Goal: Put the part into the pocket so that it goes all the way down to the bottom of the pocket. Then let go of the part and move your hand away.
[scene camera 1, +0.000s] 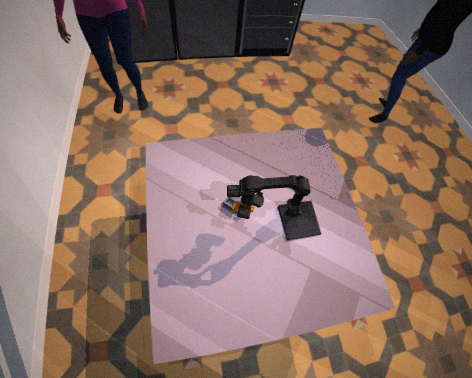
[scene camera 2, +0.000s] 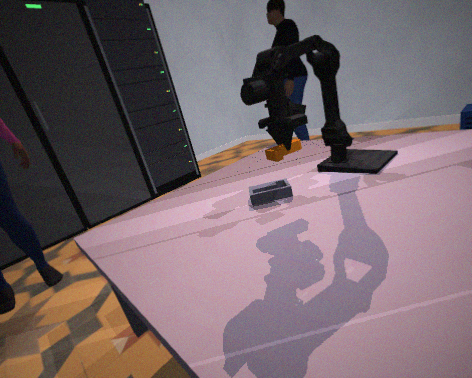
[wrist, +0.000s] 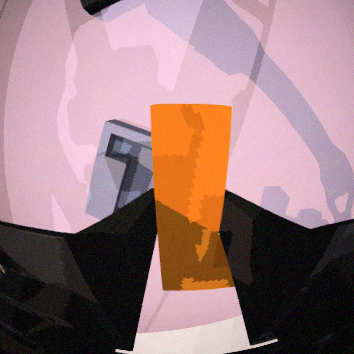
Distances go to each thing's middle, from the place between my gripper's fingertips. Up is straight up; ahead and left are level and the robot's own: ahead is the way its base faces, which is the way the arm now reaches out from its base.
I see my gripper 1 cm short of the orange part [wrist: 190, 141] and 1 cm to the left of it. From my hand the other things lie so: grey pocket block [wrist: 122, 170] (9 cm to the right, 14 cm below).
